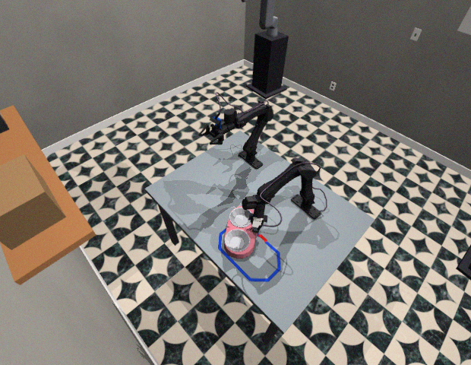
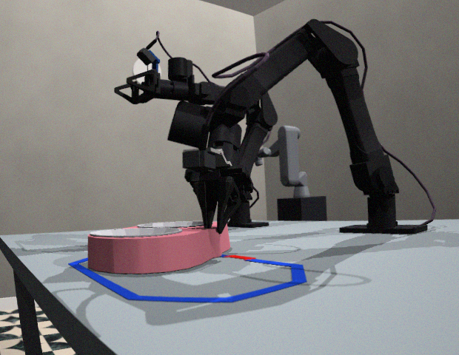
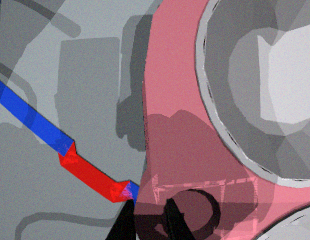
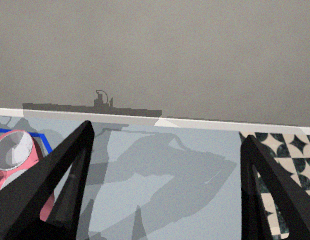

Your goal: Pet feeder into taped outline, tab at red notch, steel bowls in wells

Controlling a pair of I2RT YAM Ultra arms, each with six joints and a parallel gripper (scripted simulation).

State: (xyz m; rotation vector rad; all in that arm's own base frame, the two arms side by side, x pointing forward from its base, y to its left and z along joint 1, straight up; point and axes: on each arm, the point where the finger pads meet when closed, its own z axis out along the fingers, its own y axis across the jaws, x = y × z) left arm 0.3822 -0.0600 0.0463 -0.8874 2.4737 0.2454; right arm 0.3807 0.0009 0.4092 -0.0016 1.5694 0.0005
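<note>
Now: the pet feeder 60 mm to the right of my left hand, 50 mm ahead of it and 20 mm below it. Also, from my left hand: blue taped outline (90 mm ahead, 50 mm to the left, 50 mm below).
</note>
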